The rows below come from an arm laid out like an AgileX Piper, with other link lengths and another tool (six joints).
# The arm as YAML. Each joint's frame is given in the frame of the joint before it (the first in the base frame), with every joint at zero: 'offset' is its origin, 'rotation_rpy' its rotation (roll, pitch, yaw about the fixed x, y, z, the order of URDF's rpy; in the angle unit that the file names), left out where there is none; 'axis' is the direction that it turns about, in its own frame. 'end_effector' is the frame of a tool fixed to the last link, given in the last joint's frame.
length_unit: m
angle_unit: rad
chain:
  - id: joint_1
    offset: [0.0, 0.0, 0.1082]
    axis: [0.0, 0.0, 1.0]
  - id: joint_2
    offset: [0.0, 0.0, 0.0]
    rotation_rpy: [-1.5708, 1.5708, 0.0]
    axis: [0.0, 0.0, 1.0]
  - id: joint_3
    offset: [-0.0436, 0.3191, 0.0]
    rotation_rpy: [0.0, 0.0, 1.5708]
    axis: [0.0, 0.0, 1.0]
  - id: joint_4
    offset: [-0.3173, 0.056, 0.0]
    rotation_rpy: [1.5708, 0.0, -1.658]
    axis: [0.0, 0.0, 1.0]
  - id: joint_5
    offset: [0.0, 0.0, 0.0]
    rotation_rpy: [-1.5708, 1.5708, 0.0]
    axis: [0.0, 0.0, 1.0]
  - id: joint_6
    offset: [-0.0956, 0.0, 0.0]
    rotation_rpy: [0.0, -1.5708, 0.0]
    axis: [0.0, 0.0, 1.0]
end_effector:
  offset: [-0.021, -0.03, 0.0]
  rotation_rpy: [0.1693, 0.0, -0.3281]
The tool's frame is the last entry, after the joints.
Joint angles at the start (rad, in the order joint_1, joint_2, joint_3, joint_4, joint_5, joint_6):
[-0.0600 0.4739 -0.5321 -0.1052 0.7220 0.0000]
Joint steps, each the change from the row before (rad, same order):
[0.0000 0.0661 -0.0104 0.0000 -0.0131 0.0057]
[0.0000 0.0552 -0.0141 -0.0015 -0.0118 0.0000]
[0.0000 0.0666 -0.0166 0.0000 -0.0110 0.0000]
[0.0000 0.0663 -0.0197 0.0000 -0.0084 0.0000]
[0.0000 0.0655 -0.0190 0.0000 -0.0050 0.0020]
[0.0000 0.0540 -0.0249 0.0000 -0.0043 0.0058]
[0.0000 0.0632 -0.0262 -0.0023 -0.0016 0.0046]
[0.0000 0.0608 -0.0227 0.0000 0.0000 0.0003]
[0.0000 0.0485 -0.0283 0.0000 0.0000 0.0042]
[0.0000 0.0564 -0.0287 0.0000 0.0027 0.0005]
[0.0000 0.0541 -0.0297 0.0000 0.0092 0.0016]
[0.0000 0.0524 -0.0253 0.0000 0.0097 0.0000]
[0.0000 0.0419 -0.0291 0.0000 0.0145 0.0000]
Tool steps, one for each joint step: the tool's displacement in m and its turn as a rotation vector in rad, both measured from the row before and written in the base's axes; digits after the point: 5 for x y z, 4 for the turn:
[0.01313 -0.00056 -0.00328 0.0071 0.0419 -0.0018]
[0.01128 -0.00073 -0.00121 0.0002 0.0294 0.0011]
[0.01351 -0.00075 -0.00273 0.0023 0.0390 0.0012]
[0.01356 -0.00077 -0.00262 0.0023 0.0382 0.0009]
[0.01319 -0.00071 -0.00392 0.0040 0.0412 -0.0008]
[0.01179 -0.00052 -0.00062 0.0056 0.0241 -0.0036]
[0.01346 -0.00085 -0.00275 0.0030 0.0350 -0.0028]
[0.01269 -0.00075 -0.00451 0.0025 0.0380 -0.0002]
[0.01144 -0.00057 -0.00066 0.0039 0.0197 -0.0032]
[0.01272 -0.00077 -0.00308 0.0021 0.0303 -0.0007]
[0.01196 -0.00073 -0.00321 0.0027 0.0333 -0.0022]
[0.01103 -0.00072 -0.00502 0.0019 0.0367 -0.0010]
[0.00961 -0.00066 -0.00165 0.0012 0.0272 -0.0015]

